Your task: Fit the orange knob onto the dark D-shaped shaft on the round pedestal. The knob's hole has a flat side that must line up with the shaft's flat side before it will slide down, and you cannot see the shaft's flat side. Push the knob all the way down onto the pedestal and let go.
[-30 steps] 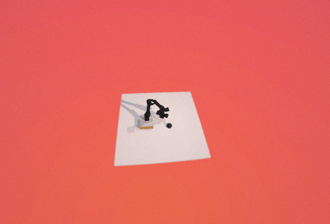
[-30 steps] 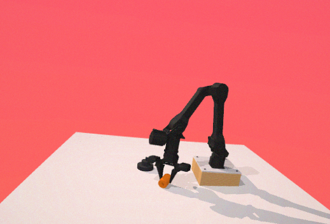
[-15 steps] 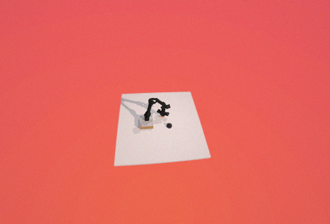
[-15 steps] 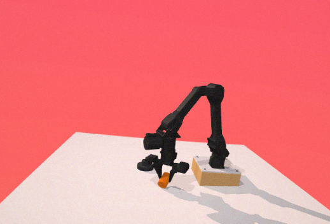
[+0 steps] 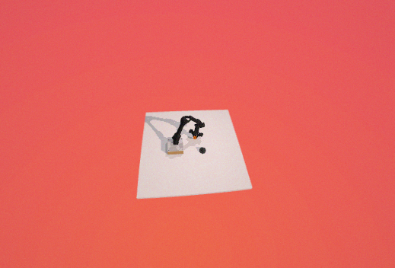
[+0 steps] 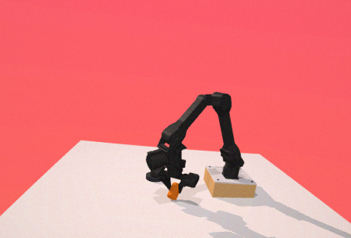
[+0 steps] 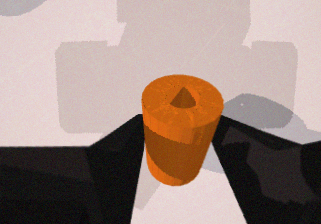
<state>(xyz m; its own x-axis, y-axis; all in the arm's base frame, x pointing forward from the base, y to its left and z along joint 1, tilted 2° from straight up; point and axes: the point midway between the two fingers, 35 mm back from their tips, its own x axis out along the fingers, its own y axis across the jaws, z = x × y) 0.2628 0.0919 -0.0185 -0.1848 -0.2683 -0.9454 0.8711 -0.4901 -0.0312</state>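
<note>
Right now the orange knob is 1 cm to the left of my gripper tip. Also, from my gripper tip: round pedestal: 19 cm to the right, 7 cm ahead.
</note>
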